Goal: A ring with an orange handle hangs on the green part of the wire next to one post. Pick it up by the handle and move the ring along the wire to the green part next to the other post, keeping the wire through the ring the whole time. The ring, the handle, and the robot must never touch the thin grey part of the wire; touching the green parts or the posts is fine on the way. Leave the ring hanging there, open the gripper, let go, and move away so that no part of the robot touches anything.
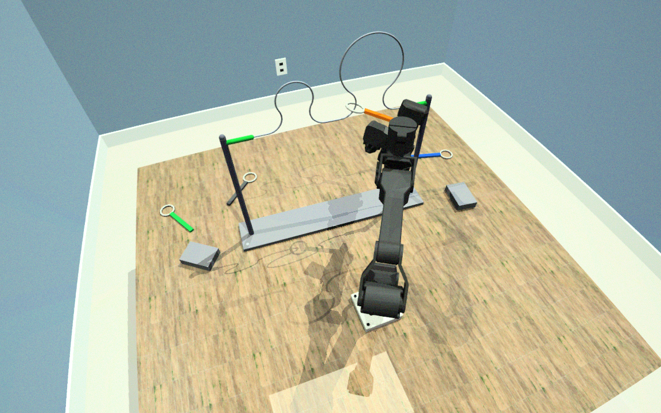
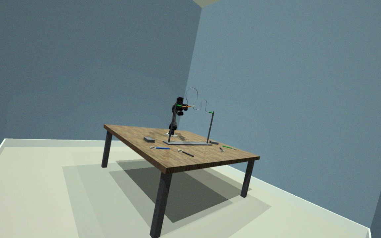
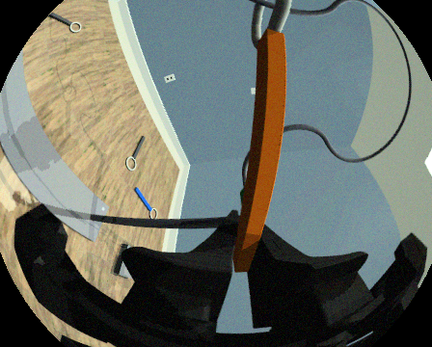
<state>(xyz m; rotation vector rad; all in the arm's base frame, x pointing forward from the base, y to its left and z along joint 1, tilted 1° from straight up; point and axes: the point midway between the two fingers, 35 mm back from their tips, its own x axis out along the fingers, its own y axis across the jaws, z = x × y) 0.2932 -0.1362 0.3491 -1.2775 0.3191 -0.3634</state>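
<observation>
Now: gripper tip 9 cm to the right of the ring with orange handle, 2 cm below it and 1 cm short of it.
</observation>
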